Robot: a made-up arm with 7 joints. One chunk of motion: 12 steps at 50 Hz.
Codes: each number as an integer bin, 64 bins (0 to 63) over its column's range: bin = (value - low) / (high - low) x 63, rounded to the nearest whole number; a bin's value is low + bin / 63 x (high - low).
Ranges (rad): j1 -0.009..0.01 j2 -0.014..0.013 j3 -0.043..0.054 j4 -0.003..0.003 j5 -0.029..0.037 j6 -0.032..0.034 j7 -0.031..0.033
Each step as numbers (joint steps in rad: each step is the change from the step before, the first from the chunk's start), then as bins.
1 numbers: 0.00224 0.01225 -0.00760 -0.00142 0.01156 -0.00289 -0.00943
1 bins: 37 61 23 17 39 28 21
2 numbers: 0.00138 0.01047 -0.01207 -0.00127 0.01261 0.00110 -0.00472
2 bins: 34 57 20 18 40 32 26
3 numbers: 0.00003 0.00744 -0.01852 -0.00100 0.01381 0.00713 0.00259
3 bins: 30 50 16 21 41 37 33
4 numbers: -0.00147 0.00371 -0.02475 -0.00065 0.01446 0.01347 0.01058
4 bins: 25 41 12 25 41 43 41
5 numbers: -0.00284 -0.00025 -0.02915 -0.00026 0.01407 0.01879 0.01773
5 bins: 20 32 9 29 41 48 48
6 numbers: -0.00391 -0.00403 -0.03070 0.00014 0.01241 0.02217 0.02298
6 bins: 17 23 8 33 40 52 53
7 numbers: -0.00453 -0.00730 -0.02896 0.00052 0.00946 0.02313 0.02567
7 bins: 15 16 9 37 37 53 56
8 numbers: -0.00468 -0.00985 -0.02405 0.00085 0.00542 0.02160 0.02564
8 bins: 14 10 12 40 33 51 56
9 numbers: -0.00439 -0.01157 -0.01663 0.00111 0.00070 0.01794 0.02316
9 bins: 15 6 17 43 28 48 53
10 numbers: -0.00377 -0.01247 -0.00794 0.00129 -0.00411 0.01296 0.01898
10 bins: 17 4 23 45 24 43 49
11 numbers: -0.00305 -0.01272 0.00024 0.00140 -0.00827 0.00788 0.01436
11 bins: 20 3 28 46 20 38 45
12 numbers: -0.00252 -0.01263 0.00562 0.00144 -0.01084 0.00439 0.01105
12 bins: 21 3 32 47 17 35 41
